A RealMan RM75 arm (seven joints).
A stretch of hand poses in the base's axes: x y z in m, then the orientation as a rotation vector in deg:
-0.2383 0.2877 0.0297 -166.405 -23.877 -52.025
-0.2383 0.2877 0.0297 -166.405 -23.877 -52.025
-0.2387 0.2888 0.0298 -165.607 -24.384 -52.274
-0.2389 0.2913 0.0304 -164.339 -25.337 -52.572
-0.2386 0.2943 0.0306 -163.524 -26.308 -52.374
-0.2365 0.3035 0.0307 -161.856 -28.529 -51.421
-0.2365 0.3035 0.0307 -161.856 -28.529 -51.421
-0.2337 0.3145 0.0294 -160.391 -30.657 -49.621
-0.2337 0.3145 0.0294 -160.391 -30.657 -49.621
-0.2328 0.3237 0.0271 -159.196 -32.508 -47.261
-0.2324 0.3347 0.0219 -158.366 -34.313 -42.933
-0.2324 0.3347 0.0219 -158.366 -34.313 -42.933
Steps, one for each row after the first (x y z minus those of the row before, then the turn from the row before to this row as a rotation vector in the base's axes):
0.0000 0.0000 0.0000 0.000 0.000 0.000
-0.0004 0.0011 0.0001 0.507 -0.238 0.554
-0.0002 0.0025 0.0006 0.768 -0.326 0.980
0.0003 0.0030 0.0002 0.438 0.026 0.886
0.0021 0.0092 0.0001 0.884 0.400 2.025
0.0000 0.0000 0.0000 0.000 0.000 0.000
0.0028 0.0110 -0.0013 0.825 0.984 2.018
0.0000 0.0000 0.0000 0.000 0.000 0.000
0.0009 0.0092 -0.0023 0.709 1.402 1.842
0.0004 0.0110 -0.0052 0.544 2.768 1.948
0.0000 0.0000 0.0000 0.000 0.000 0.000

